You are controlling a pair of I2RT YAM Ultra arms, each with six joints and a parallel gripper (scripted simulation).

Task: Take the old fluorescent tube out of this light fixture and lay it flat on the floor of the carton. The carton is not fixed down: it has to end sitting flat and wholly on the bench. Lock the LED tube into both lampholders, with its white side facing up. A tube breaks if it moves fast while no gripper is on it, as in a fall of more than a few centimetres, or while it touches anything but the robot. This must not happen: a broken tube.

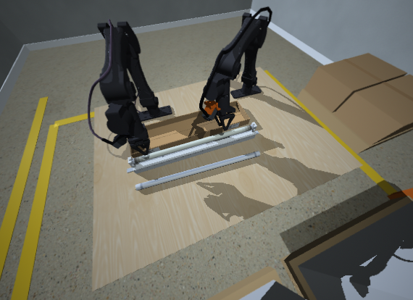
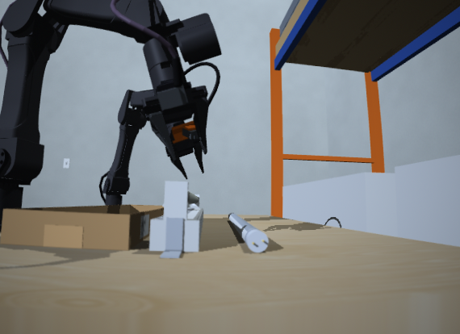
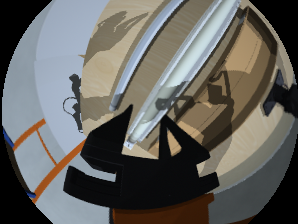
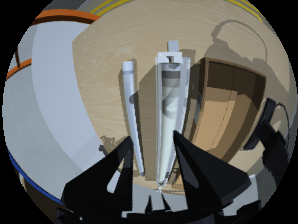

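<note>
Right now the old fluorescent tube is 130 mm to the right of my left hand and 70 mm below it. From my left hand the other things lie so: brown carton 140 mm behind, 120 mm to the right, 120 mm below; then white fixture 130 mm to the right, 80 mm below; then LED tube 140 mm to the right, 130 mm below, 110 mm ahead.
</note>
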